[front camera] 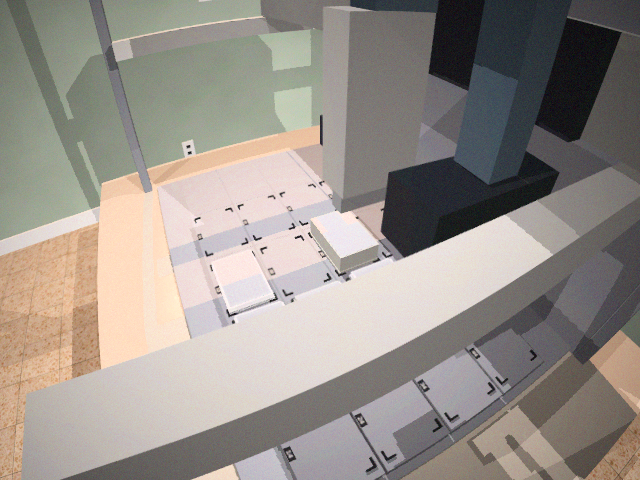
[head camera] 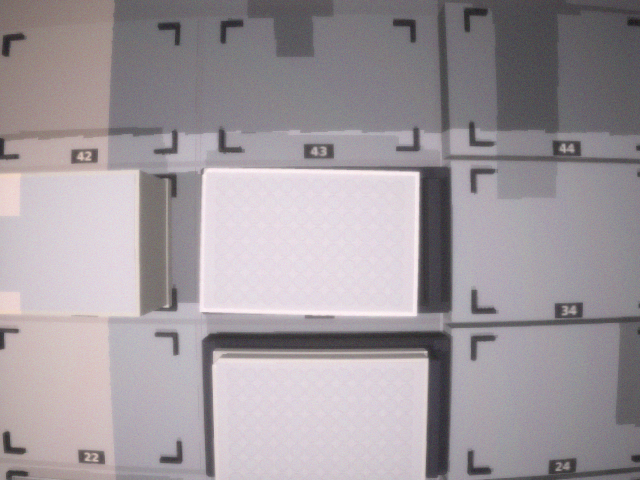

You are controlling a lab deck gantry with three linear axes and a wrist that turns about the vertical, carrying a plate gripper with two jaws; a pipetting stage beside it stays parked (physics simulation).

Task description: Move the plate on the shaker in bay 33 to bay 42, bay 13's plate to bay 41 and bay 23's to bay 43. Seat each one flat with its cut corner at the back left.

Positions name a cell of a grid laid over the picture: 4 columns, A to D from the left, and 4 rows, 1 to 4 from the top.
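Observation:
Bay 42 (head camera: A1) (front camera: C2) and bay 43 (head camera: B1) visible to me. I also see a tall pale block (head camera: A3) (front camera: C3), a white plate (head camera: B3) and a white plate (front camera: B3).

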